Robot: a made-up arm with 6 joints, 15 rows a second.
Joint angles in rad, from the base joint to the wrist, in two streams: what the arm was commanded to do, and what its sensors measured. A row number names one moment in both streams.
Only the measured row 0 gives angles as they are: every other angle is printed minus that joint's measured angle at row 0.
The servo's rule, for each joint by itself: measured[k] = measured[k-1] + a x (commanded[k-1-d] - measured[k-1]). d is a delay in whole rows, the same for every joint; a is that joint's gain. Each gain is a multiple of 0.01, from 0.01 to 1. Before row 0 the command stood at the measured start. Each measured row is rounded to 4 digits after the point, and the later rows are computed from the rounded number. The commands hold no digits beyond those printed.
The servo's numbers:
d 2
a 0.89 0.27 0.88 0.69 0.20 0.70
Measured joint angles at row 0: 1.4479, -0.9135, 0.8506, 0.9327, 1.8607, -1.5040
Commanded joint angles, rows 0 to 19: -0.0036, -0.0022, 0.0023, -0.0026, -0.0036, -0.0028; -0.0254, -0.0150, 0.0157, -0.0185, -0.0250, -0.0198; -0.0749, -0.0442, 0.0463, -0.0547, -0.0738, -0.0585; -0.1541, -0.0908, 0.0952, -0.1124, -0.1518, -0.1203; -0.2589, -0.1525, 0.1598, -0.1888, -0.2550, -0.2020; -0.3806, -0.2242, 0.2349, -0.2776, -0.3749, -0.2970; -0.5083, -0.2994, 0.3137, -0.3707, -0.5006, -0.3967; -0.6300, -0.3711, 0.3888, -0.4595, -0.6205, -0.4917; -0.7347, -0.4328, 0.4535, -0.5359, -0.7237, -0.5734; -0.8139, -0.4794, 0.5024, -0.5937, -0.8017, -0.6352; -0.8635, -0.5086, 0.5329, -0.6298, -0.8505, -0.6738; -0.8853, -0.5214, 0.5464, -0.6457, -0.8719, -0.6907; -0.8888, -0.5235, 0.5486, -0.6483, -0.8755, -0.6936; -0.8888, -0.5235, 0.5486, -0.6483, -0.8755, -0.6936; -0.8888, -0.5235, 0.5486, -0.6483, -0.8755, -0.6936; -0.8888, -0.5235, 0.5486, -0.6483, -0.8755, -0.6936; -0.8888, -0.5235, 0.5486, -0.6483, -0.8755, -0.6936; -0.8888, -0.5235, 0.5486, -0.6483, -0.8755, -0.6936; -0.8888, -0.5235, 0.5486, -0.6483, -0.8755, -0.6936; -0.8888, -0.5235, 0.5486, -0.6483, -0.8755, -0.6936
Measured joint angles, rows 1 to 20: 0.0000, 0.0000, 0.0000, 0.0000, 0.0000, 0.0000; 0.0000, 0.0000, 0.0000, 0.0000, 0.0000, 0.0000; -0.0032, -0.0006, 0.0020, -0.0018, -0.0007, -0.0020; -0.0230, -0.0045, 0.0141, -0.0133, -0.0056, -0.0145; -0.0692, -0.0152, 0.0424, -0.0419, -0.0192, -0.0453; -0.1448, -0.0356, 0.0889, -0.0905, -0.0457, -0.0978; -0.2463, -0.0672, 0.1513, -0.1583, -0.0876, -0.1707; -0.3658, -0.1096, 0.2249, -0.2406, -0.1451, -0.2591; -0.4926, -0.1608, 0.3030, -0.3304, -0.2162, -0.3554; -0.6149, -0.2176, 0.3785, -0.4195, -0.2971, -0.4508; -0.7215, -0.2757, 0.4445, -0.4998, -0.3824, -0.5366; -0.8037, -0.3307, 0.4955, -0.5646, -0.4663, -0.6056; -0.8569, -0.3787, 0.5284, -0.6096, -0.5431, -0.6533; -0.8822, -0.4172, 0.5442, -0.6345, -0.6089, -0.6795; -0.8881, -0.4459, 0.5481, -0.6440, -0.6622, -0.6894; -0.8887, -0.4669, 0.5485, -0.6470, -0.7049, -0.6923; -0.8888, -0.4822, 0.5486, -0.6479, -0.7390, -0.6932; -0.8888, -0.4934, 0.5486, -0.6482, -0.7663, -0.6935; -0.8888, -0.5015, 0.5486, -0.6483, -0.7881, -0.6936; -0.8888, -0.5074, 0.5486, -0.6483, -0.8056, -0.6936
